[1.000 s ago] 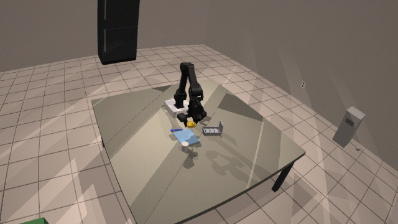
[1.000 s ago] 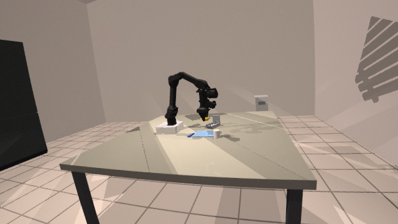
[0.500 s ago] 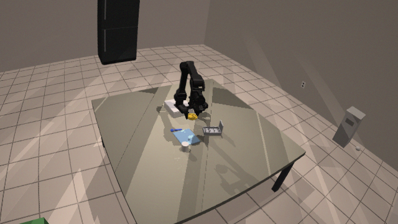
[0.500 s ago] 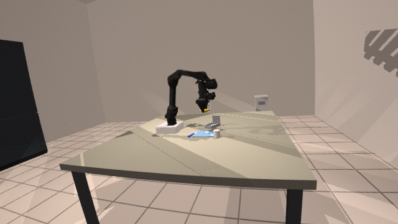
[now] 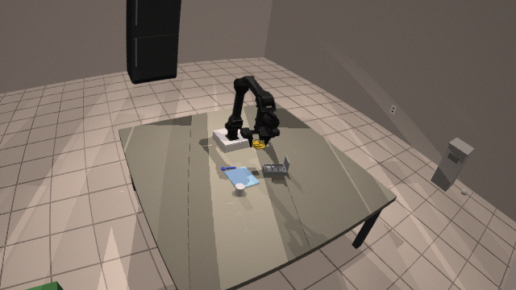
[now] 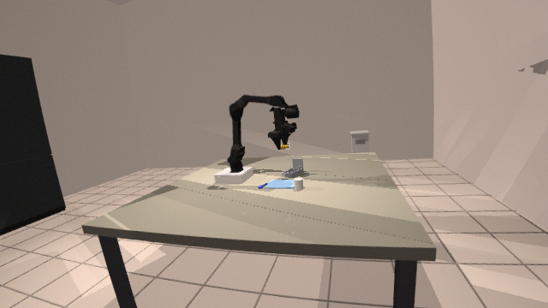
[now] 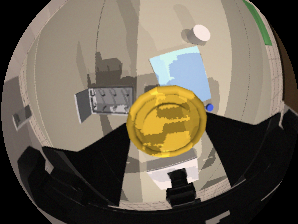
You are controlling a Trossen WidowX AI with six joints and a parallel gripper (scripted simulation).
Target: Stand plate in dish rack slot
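Right now the grey dish rack is 160 mm below my gripper tip, 120 mm to the left of it and 20 mm ahead of it. Round my gripper tip: yellow plate 10 mm above; light blue mat 180 mm below, 70 mm to the right; blue spoon 180 mm below, 110 mm to the right, 100 mm behind.
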